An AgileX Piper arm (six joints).
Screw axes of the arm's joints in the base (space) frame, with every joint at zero. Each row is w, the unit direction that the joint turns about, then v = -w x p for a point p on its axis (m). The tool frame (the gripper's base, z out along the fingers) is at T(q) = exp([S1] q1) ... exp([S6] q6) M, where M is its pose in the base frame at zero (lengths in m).
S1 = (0, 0, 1, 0, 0, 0)
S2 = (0, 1, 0, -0.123, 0, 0)
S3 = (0, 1, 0, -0.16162, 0, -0.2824)
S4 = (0.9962, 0, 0.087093, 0, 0.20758, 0)
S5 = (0, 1, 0, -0.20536, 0, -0.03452)
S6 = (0.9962, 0, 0.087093, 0, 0.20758, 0)
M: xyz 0.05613 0 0.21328 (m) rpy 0 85.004 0 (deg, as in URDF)
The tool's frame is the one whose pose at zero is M.
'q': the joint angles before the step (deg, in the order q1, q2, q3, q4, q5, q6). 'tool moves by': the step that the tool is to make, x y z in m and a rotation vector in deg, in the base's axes. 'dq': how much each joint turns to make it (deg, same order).
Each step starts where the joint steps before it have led.
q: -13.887 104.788 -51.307 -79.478 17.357 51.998
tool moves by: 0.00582 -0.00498 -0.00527 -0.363 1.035 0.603
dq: -0.627 1.884 -1.583 0.838 -0.235 -2.263
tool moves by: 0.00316 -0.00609 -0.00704 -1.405 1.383 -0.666
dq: -0.457 1.959 -1.079 -1.474 1.426 0.541
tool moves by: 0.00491 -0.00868 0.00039 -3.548 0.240 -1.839
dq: -0.242 1.397 -1.723 -3.442 3.601 2.549
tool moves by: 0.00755 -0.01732 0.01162 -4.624 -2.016 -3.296
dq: -1.297 0.737 -3.184 -3.556 4.161 2.678
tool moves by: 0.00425 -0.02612 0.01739 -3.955 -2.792 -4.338
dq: -2.851 0.272 -3.879 -1.710 3.094 0.809
